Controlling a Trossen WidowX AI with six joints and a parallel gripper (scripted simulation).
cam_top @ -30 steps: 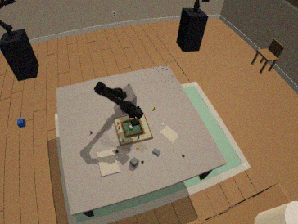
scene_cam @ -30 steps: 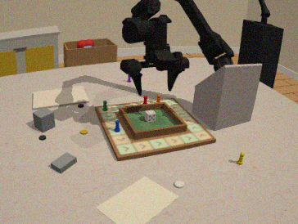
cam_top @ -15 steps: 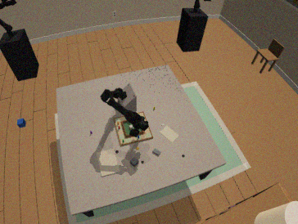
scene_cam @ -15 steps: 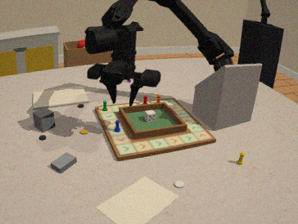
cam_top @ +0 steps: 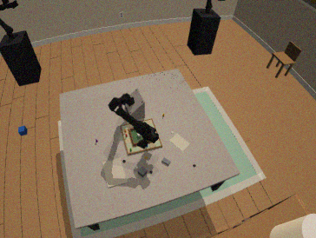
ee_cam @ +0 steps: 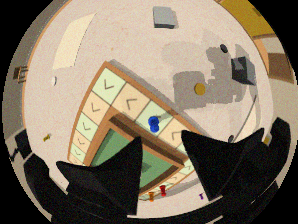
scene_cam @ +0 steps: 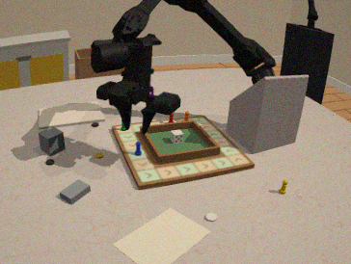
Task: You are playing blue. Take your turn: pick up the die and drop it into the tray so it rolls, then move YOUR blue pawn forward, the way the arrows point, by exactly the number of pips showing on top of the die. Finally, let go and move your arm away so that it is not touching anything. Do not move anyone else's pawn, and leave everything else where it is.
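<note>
The blue pawn is 4 cm below my gripper tip and 1 cm behind it. From my gripper tip the other things lie so: green tray: 11 cm behind, 7 cm below, 2 cm to the right; then green pawn: 13 cm to the right, 4 cm below; then white die: 11 cm behind, 5 cm below, 4 cm to the right.
</note>
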